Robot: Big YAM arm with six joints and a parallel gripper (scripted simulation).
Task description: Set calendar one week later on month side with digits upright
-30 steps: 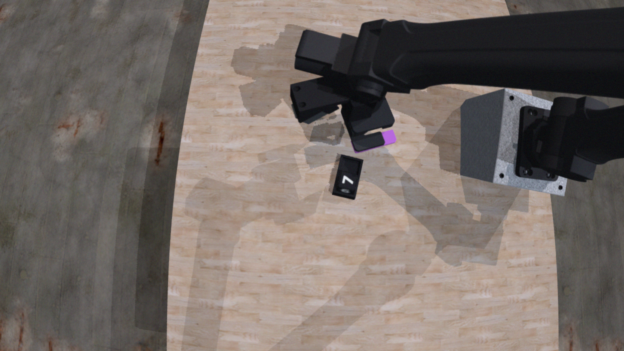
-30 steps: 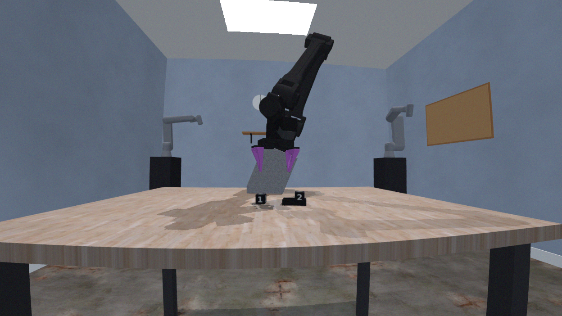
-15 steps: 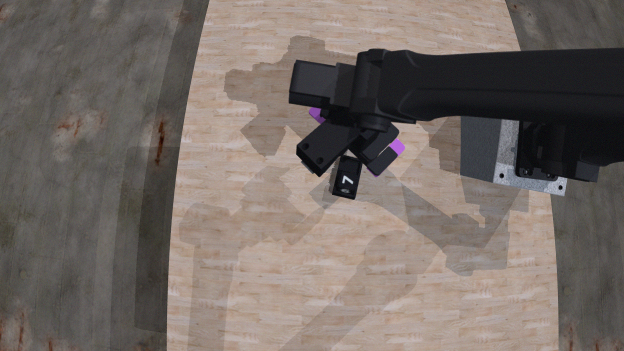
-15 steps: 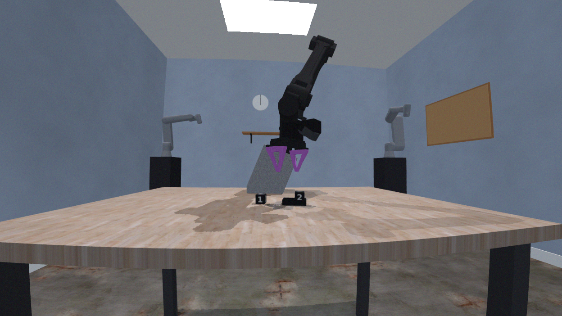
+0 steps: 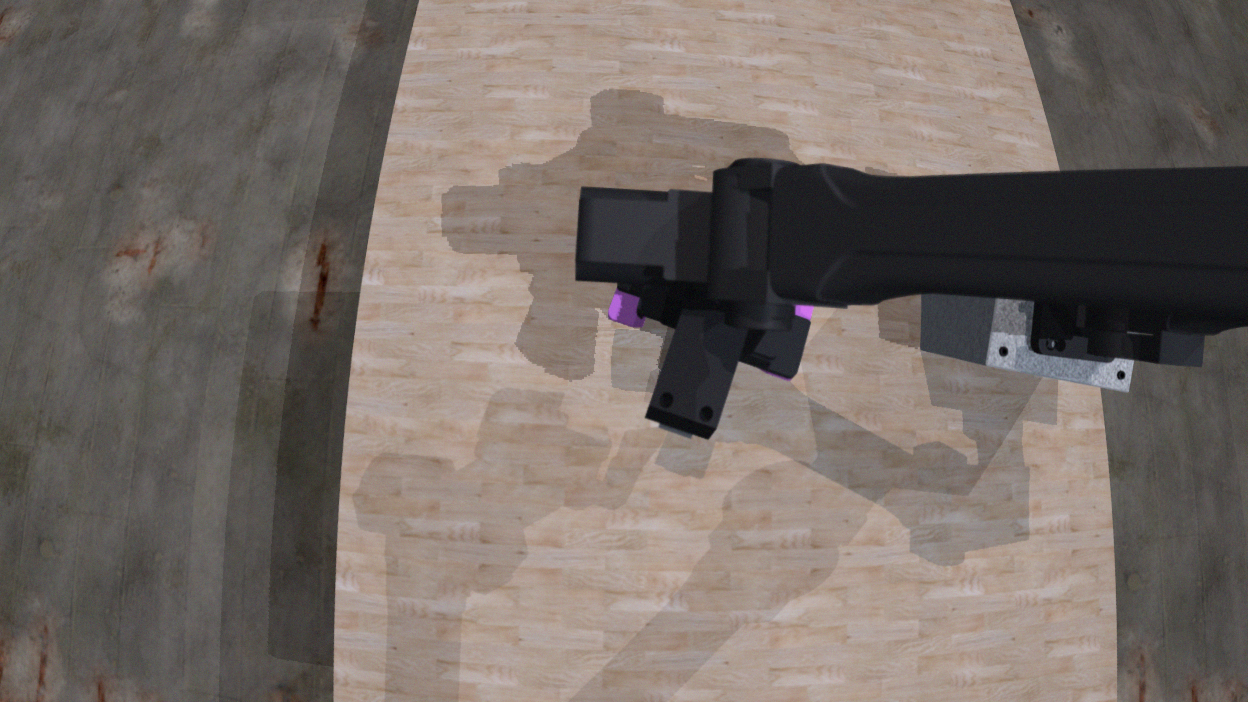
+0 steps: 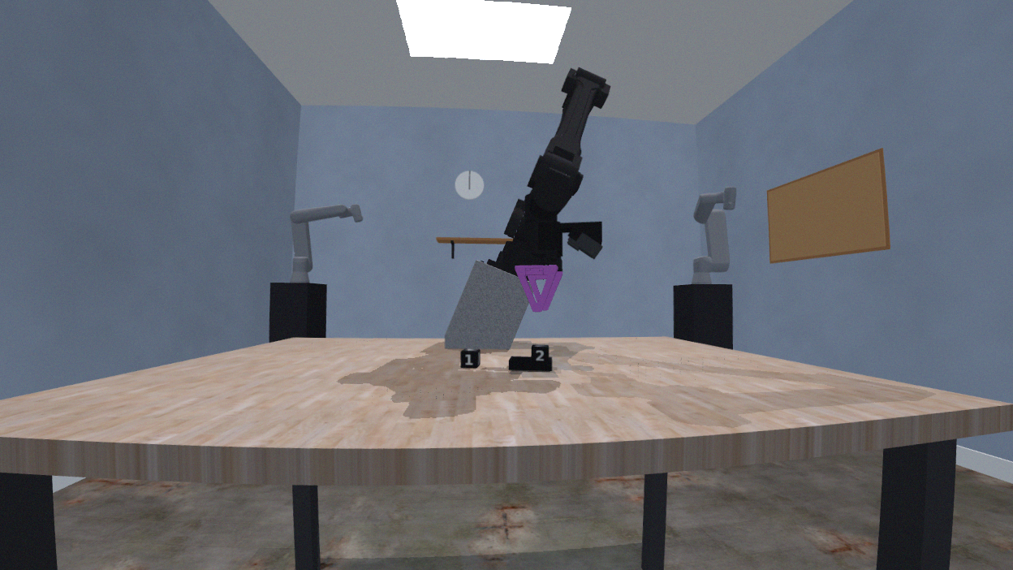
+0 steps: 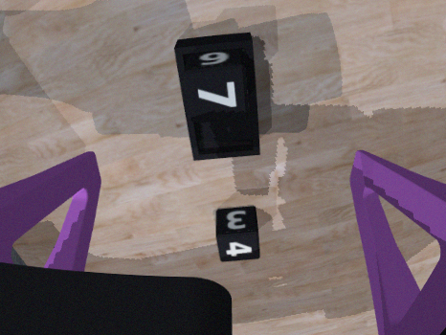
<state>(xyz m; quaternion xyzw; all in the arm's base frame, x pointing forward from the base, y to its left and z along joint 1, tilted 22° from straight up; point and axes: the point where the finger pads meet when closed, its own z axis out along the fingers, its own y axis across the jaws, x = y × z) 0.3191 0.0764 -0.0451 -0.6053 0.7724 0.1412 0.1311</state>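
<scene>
Now: hand 80 mm above the black cube. Also, from my hand: black tray 10 mm behind, 20 mm to the right, 100 mm below.
</scene>
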